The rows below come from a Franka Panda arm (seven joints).
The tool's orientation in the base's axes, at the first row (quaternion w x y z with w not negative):
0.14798, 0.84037, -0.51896, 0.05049
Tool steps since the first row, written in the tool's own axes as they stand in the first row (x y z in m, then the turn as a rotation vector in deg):
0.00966, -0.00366, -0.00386, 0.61, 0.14, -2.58
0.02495, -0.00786, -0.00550, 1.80, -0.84, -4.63
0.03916, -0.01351, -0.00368, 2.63, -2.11, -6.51
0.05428, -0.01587, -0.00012, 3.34, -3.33, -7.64
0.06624, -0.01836, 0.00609, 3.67, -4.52, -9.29
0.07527, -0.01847, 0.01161, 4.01, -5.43, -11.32
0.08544, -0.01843, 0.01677, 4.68, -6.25, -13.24
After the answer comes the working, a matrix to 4 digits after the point.
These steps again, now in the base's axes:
0.00792, -0.00559, 0.00526, 0.33, 0.20, 2.63
0.01873, -0.01645, 0.00964, 1.88, 0.20, 4.67
0.03011, -0.02682, 0.01019, 3.52, 0.59, 6.40
0.03885, -0.03987, 0.00994, 5.00, 0.83, 7.41
0.04609, -0.05096, 0.00640, 6.32, 1.54, 8.82
0.04993, -0.06031, 0.00328, 7.43, 2.24, 10.66
0.05418, -0.07060, 0.00081, 8.59, 2.58, 12.48

The tool's axes in the first row as the columns of a matrix, in the base's axes (rounded; the answer above uses it unrounded):
0.4563, -0.8872, -0.0687
-0.8573, -0.4176, -0.3011
0.2385, 0.1963, -0.9511

